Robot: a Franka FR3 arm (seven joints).
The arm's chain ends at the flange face. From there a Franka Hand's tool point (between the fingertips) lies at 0.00 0.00 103.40 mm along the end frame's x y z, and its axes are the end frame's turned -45 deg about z.
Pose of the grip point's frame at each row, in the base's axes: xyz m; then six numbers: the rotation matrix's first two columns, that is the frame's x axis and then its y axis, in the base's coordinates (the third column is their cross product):
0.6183 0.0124 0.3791 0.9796 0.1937 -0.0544 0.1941 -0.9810 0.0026
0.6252 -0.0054 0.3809 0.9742 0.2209 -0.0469 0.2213 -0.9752 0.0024
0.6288 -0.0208 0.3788 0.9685 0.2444 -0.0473 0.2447 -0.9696 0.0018
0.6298 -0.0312 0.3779 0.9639 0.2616 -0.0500 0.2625 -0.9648 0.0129
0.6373 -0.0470 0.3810 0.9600 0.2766 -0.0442 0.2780 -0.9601 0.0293
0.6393 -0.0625 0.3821 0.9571 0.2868 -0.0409 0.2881 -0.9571 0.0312
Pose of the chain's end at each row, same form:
0.6238 0.0138 0.4824 0.8299 -0.5567 -0.0366 -0.5554 -0.8306 0.0403
0.6299 -0.0041 0.4842 0.8453 -0.5334 -0.0315 -0.5324 -0.8458 0.0349
0.6335 -0.0194 0.4821 0.8579 -0.5128 -0.0322 -0.5118 -0.8584 0.0347
0.6344 -0.0286 0.4812 0.8672 -0.4972 -0.0262 -0.4960 -0.8672 0.0445
0.6408 -0.0428 0.4843 0.8754 -0.4833 -0.0105 -0.4822 -0.8745 0.0520
0.6424 -0.0582 0.4854 0.8805 -0.4740 -0.0069 -0.4731 -0.8796 0.0510

